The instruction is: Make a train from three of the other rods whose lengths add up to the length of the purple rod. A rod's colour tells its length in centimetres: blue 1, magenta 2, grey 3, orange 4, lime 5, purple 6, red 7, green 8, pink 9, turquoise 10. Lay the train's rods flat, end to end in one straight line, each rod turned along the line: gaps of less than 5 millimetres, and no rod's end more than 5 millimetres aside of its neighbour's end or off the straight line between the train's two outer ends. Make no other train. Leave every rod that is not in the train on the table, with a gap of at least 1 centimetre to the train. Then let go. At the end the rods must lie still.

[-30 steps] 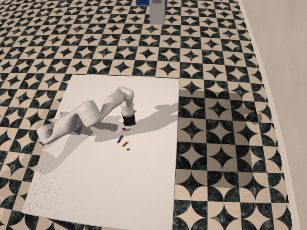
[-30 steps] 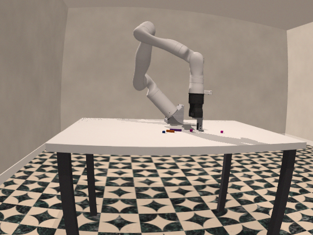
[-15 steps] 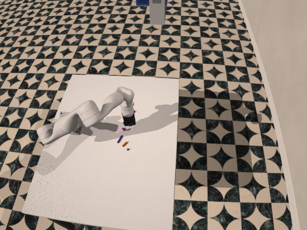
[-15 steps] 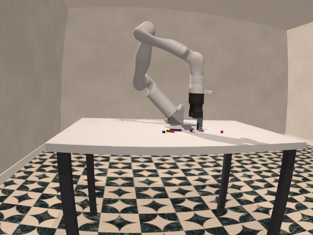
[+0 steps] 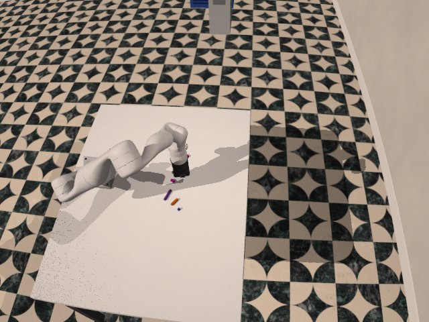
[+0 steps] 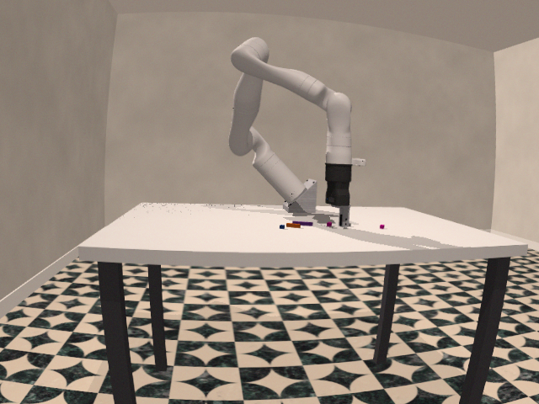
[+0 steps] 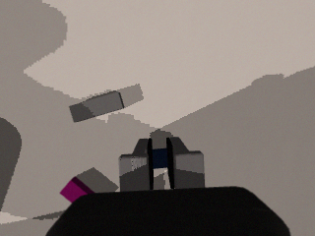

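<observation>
Right now the grey rod is 4 cm behind my hand, 2 cm to the left of it and 2 cm below it. Also, from my hand: purple rod: 12 cm to the right, 4 cm behind, 2 cm below; orange rod: 15 cm to the right, 2 cm below.
</observation>
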